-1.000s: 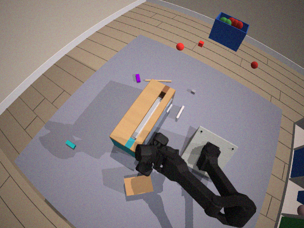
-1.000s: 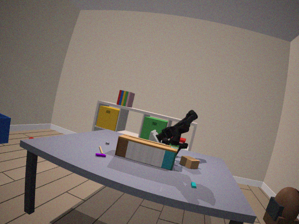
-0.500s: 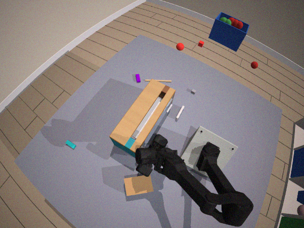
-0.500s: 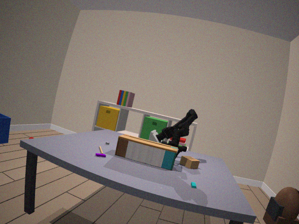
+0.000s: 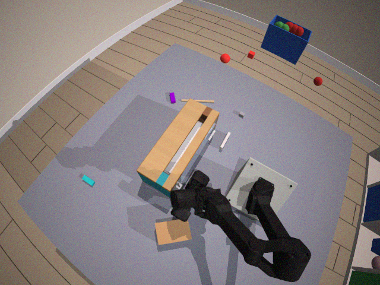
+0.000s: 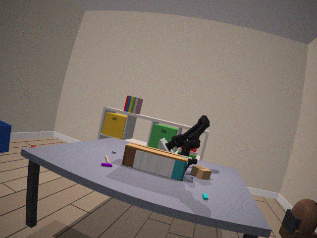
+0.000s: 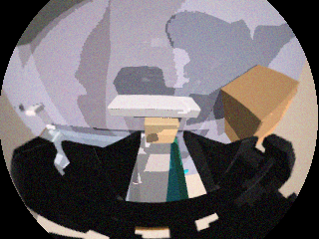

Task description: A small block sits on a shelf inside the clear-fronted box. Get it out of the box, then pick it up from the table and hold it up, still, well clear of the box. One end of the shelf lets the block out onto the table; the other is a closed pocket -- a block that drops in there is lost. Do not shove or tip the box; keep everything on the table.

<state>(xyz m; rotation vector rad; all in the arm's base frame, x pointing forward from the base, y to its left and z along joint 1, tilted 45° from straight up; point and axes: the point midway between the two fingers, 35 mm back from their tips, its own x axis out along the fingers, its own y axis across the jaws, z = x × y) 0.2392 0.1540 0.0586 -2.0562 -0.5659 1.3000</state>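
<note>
My gripper tip is 2 cm past the small tan block. From my gripper tip the other things lie so: long box (16 cm to the right, 7 cm ahead, 5 cm above); tan box (14 cm to the left, 5 cm behind, 1 cm above); cyan block (37 cm ahead, 17 cm to the left, 1 cm below).
</note>
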